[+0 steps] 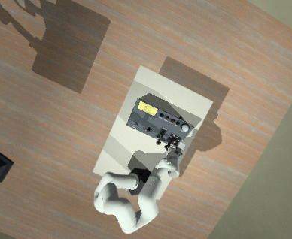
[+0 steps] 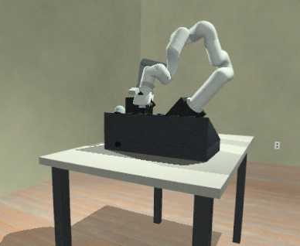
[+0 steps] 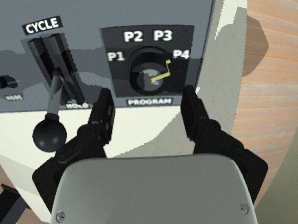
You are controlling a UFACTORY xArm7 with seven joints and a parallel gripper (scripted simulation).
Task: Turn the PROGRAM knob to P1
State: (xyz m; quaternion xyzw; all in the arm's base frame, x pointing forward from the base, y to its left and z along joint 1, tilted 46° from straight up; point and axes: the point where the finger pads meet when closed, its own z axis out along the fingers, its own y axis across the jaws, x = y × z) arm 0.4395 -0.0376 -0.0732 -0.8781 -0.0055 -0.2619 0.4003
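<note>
Now: hand 110 mm to the right of the cycle lever, 40 mm above it and 30 mm past it. From my hand the other things lie so: dark grey console: 180 mm to the left, 70 mm below, 20 mm ahead; then small knob: 240 mm to the left, 40 mm below, 30 mm behind.
</note>
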